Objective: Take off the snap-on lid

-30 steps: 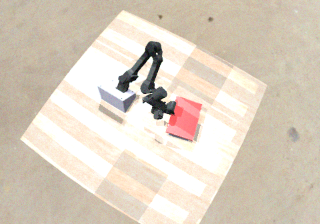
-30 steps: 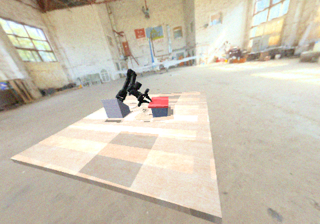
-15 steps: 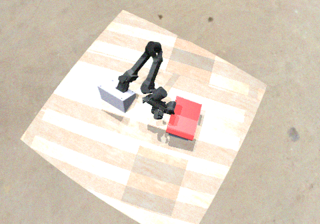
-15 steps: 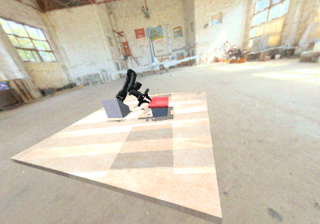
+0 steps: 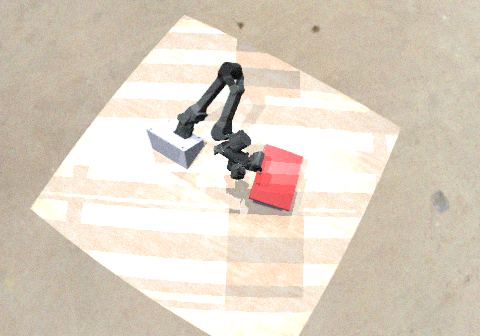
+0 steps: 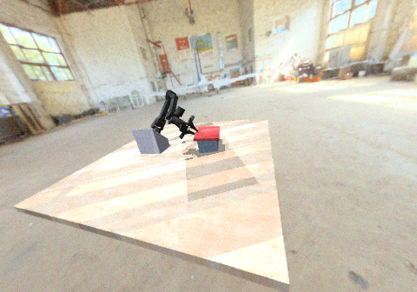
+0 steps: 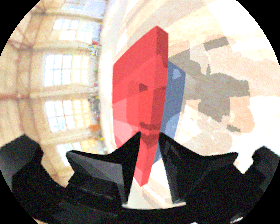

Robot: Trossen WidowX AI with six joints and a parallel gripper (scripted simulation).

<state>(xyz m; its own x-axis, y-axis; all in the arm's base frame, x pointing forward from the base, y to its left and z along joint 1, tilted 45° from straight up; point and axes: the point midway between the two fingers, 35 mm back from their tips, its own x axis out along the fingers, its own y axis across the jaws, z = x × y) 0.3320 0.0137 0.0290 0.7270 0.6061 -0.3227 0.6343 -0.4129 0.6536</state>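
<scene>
Now: gripper tip 7 cm short of the red lid and 2 cm to the right of it. Round my gripper tip: storage box 7 cm ahead, 2 cm to the left, 6 cm below.
</scene>
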